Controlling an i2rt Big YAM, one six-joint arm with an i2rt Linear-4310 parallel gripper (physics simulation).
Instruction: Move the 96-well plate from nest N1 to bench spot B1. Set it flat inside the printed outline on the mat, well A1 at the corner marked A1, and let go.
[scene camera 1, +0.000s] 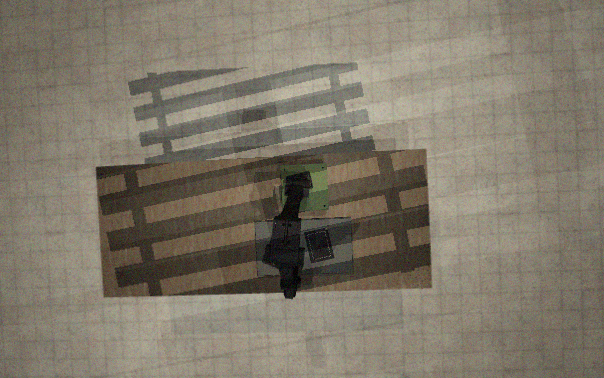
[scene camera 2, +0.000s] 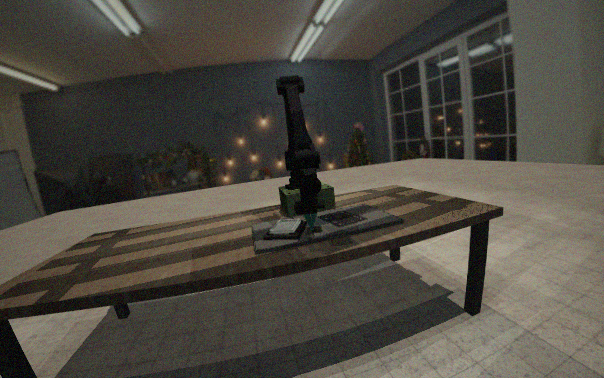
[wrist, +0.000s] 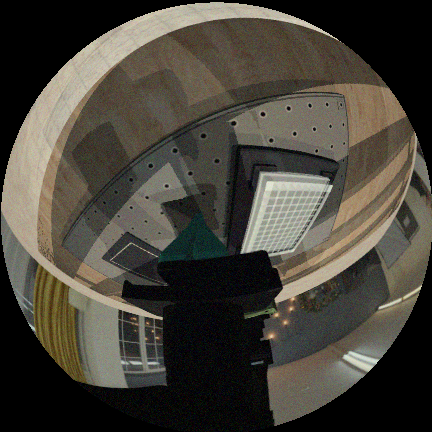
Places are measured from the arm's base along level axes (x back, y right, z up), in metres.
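Pixels of known places: gripper, between the fingertips: (scene camera 2: 312, 230) (wrist: 199, 216); arm's base, origin of its link: (scene camera 1: 299, 182) (scene camera 2: 298, 186) (wrist: 249, 318).
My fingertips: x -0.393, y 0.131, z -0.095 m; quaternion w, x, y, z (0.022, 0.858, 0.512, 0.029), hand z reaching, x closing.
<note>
For each thing: its top centre in the pictures, then the offset to it from my fingertips. "pt": a spot on its surface instead. Level surfaces: height alone.
- white 96-well plate, centre of its top: (wrist: 285, 228) (scene camera 2: 285, 224) dx +0.055, dy +0.076, dz +0.027 m
- dark nest N1, centre of its top: (wrist: 282, 222) (scene camera 2: 286, 226) dx +0.055, dy +0.076, dz +0.018 m
- spot B1, a spot on its surface: (wrist: 122, 246) pt dx -0.031, dy -0.126, dz +0.002 m
- wooden table, height of its surface: dz -0.012 m
The white 96-well plate (scene camera 2: 288, 226) (wrist: 295, 212) sits in the dark nest N1 (scene camera 2: 270, 236) (wrist: 244, 187) on the grey perforated board. The dark mat of spot B1 (scene camera 1: 319, 245) (scene camera 2: 342, 217) (wrist: 122, 246), with its printed outline, lies on the same board on the other side of the gripper. My gripper (scene camera 2: 312, 226) (wrist: 199, 216) is shut and empty, its teal fingers together, pointing down above the board between the nest and the mat. In the first scene view the arm hides the plate, the nest and the fingers. The corner mark A1 is too small to read.
The grey perforated board (scene camera 1: 345, 227) (scene camera 2: 258, 245) (wrist: 300, 112) lies on the wooden table (scene camera 1: 200, 280) (scene camera 2: 175, 260). A green block (scene camera 1: 321, 200) (scene camera 2: 327, 196) stands beside the board, at the arm's base. Striped shadows cross the table and board.
</note>
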